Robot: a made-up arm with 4 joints.
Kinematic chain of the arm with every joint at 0, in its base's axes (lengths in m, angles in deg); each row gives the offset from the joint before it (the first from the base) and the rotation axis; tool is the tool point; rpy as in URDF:
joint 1: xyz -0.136 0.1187 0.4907 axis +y
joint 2: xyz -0.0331 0 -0.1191 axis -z
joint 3: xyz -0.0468 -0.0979 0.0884 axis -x
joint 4: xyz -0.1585 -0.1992 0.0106 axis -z
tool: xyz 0.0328 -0.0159 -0.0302 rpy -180 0 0
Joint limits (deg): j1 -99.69..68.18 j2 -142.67..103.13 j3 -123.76..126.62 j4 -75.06..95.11
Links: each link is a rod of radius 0.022 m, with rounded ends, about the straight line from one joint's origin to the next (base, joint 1, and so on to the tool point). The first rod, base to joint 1, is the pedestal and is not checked.
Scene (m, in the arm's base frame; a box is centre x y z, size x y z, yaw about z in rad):
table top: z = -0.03
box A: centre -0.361 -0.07 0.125 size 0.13 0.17 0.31 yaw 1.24
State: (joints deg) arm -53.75 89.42 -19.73 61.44
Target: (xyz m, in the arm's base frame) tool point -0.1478 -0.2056 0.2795
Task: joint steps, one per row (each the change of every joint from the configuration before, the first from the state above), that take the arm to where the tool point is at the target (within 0.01 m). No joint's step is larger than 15 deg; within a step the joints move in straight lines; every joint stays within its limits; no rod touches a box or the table.
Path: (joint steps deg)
1: -4.10 -12.41 -5.50 -10.72
2: -4.09 -12.41 -5.51 -10.73
3: -4.10 -12.41 -5.50 -10.72
4: -4.10 -12.41 -5.50 -10.73
5: 2.10 -14.22 11.13 -1.15
6: 2.10 -14.22 11.12 -1.16
7: 2.10 -14.22 11.13 -1.16

